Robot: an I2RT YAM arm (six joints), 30 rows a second.
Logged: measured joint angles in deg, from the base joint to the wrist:
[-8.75, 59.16, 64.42, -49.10, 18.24, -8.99]
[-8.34, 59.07, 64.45, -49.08, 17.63, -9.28]
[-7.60, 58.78, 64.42, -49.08, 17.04, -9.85]
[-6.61, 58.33, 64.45, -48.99, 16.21, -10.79]
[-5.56, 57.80, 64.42, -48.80, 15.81, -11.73]
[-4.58, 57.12, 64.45, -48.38, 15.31, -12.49]
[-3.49, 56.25, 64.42, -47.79, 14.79, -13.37]
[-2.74, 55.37, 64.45, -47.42, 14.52, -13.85]
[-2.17, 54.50, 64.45, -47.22, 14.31, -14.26]
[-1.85, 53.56, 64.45, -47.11, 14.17, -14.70]
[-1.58, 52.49, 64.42, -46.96, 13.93, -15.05]
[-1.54, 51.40, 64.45, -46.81, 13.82, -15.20]
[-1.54, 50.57, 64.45, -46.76, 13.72, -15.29]
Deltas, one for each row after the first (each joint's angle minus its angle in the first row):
[0.41, -0.09, 0.03, 0.02, -0.61, -0.29]
[1.15, -0.38, 0.00, 0.02, -1.20, -0.86]
[2.14, -0.83, 0.03, 0.11, -2.03, -1.80]
[3.19, -1.36, 0.00, 0.30, -2.43, -2.74]
[4.17, -2.04, 0.03, 0.72, -2.93, -3.50]
[5.26, -2.91, 0.00, 1.31, -3.45, -4.38]
[6.01, -3.79, 0.03, 1.68, -3.72, -4.86]
[6.58, -4.66, 0.03, 1.88, -3.93, -5.27]
[6.90, -5.60, 0.03, 1.99, -4.07, -5.71]
[7.17, -6.67, 0.00, 2.14, -4.31, -6.06]
[7.21, -7.76, 0.03, 2.29, -4.42, -6.21]
[7.21, -8.59, 0.03, 2.34, -4.52, -6.30]

